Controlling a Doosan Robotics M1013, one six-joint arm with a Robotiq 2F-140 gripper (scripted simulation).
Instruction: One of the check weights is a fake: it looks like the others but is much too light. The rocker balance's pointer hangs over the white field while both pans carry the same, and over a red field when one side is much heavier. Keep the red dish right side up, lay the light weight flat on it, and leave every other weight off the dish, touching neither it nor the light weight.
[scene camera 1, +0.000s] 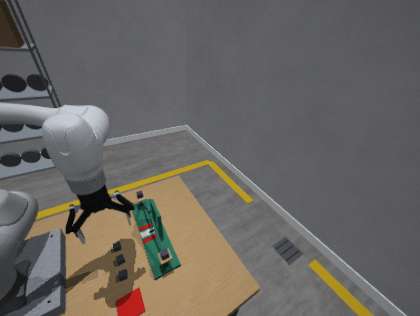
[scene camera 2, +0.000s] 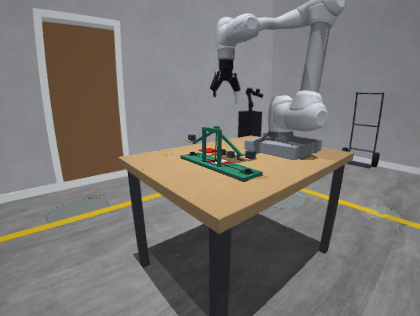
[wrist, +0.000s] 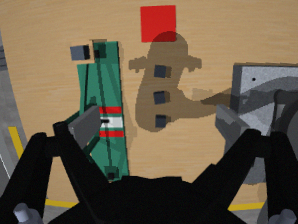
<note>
In view: the gripper (scene camera 1: 107, 231), a green rocker balance (scene camera 1: 142, 213) and a flat red dish (wrist: 154, 28).
The green rocker balance shows as well in scene camera 2 (scene camera 2: 240, 172) and in the wrist view (wrist: 102, 76). The gripper shows as well in the wrist view (wrist: 157, 115).
</note>
